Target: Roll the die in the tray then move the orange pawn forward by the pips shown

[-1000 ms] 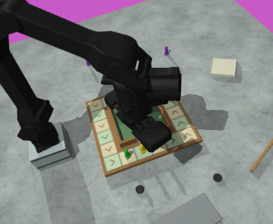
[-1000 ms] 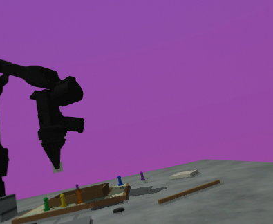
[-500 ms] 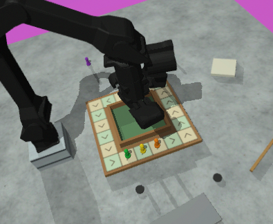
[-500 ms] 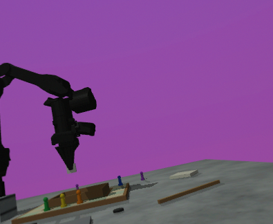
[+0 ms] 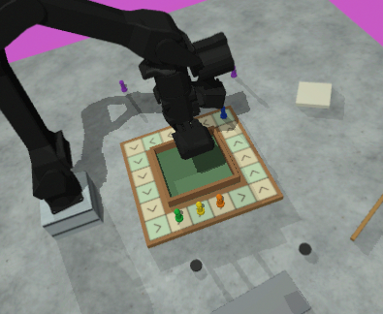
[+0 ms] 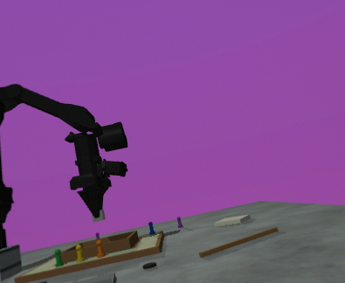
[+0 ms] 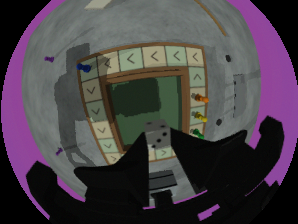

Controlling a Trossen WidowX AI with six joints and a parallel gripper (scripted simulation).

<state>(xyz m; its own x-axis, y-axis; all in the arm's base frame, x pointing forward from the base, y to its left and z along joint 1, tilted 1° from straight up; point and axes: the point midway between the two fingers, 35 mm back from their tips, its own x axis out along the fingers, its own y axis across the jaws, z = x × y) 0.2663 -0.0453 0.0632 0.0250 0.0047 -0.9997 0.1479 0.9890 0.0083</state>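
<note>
The orange pawn lies 11 cm to the right of my gripper tip and 6 cm below it. Also, from my gripper tip: white die (right at my gripper tip); green pawn (10 cm to the right, 9 cm behind, 6 cm below); yellow pawn (11 cm to the right, 6 cm below, 4 cm behind).
</note>
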